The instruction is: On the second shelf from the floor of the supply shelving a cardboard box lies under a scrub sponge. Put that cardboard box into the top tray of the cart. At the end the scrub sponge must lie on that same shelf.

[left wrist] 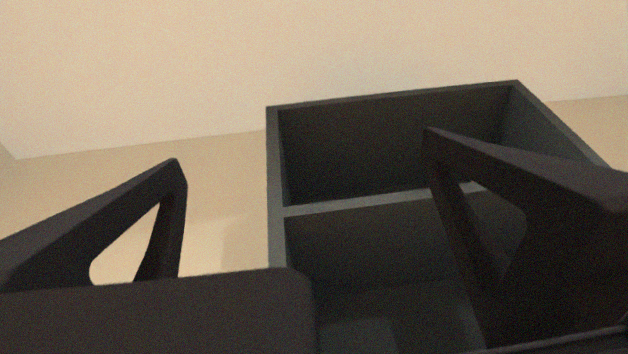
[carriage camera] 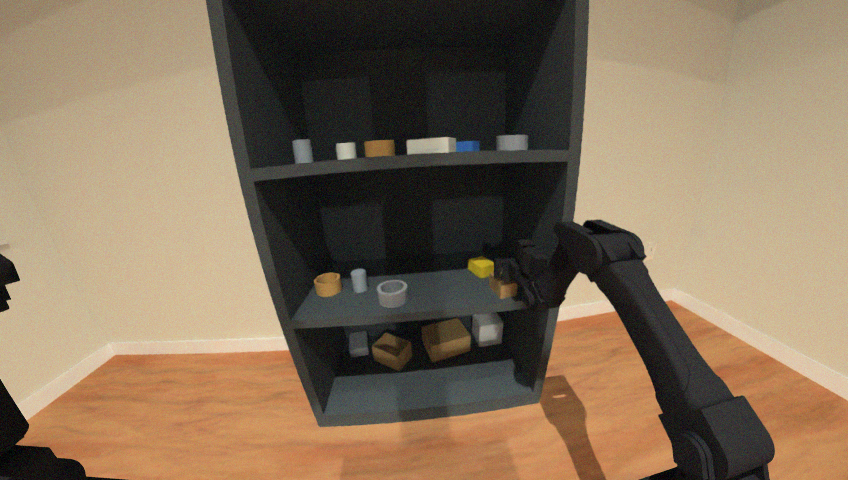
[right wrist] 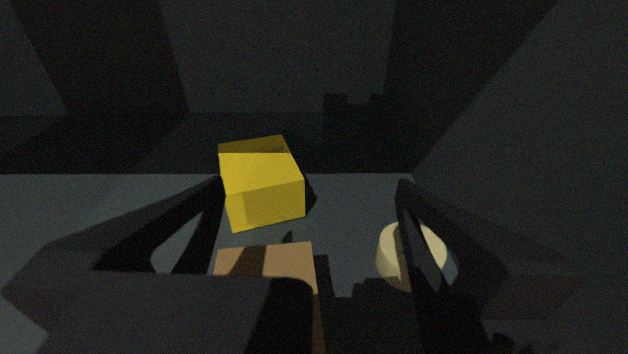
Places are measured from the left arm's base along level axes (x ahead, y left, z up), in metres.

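Pixels of known places: left gripper, fingertip midpoint: (left wrist: 302, 156); right gripper, fingertip midpoint: (carriage camera: 506, 258) (right wrist: 310, 186).
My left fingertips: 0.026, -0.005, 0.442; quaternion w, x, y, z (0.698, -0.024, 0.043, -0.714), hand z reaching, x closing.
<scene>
For each thing: its top centre in the pictures, then the offset to it from my left fingertips, as dx, dy, dz. Level surfaces: height alone.
- cardboard box at its top centre: (right wrist: 262, 313) (carriage camera: 503, 277) +0.603, -0.641, -0.433
- second shelf at its surface level: dz -0.483
- yellow scrub sponge at its top centre: (right wrist: 256, 159) (carriage camera: 481, 261) +0.754, -0.613, -0.435
- cream ring at its top centre: (right wrist: 412, 244) +0.667, -0.744, -0.458
- orange ring at its top centre: (carriage camera: 326, 278) +0.714, -0.023, -0.433
- pale cylinder at its top centre: (carriage camera: 358, 271) +0.706, -0.144, -0.413
- grey ring at its top centre: (carriage camera: 392, 286) +0.616, -0.268, -0.435
The cardboard box (carriage camera: 504, 287) (right wrist: 287, 257) stands at the right of the second shelf (carriage camera: 440, 295) (right wrist: 350, 210); its top face shows with no sponge on it. The yellow scrub sponge (carriage camera: 480, 267) (right wrist: 265, 200) is behind the box, apart from it in the right wrist view; whether it lies flat is hard to tell. My right gripper (carriage camera: 516, 284) (right wrist: 310, 186) is open and empty at the box, its fingers spread either side of the sponge's line; the lower part of the box is hidden. My left gripper (left wrist: 302, 156) is open and empty, away from the shelf. The cart does not show.
A cream ring (right wrist: 385, 265) stands by my right gripper's right finger, near the side panel. An orange ring (carriage camera: 327, 285), a pale cylinder (carriage camera: 358, 280) and a grey ring (carriage camera: 392, 295) stand further left on that shelf. Boxes (carriage camera: 446, 340) show below; several items stand above.
</scene>
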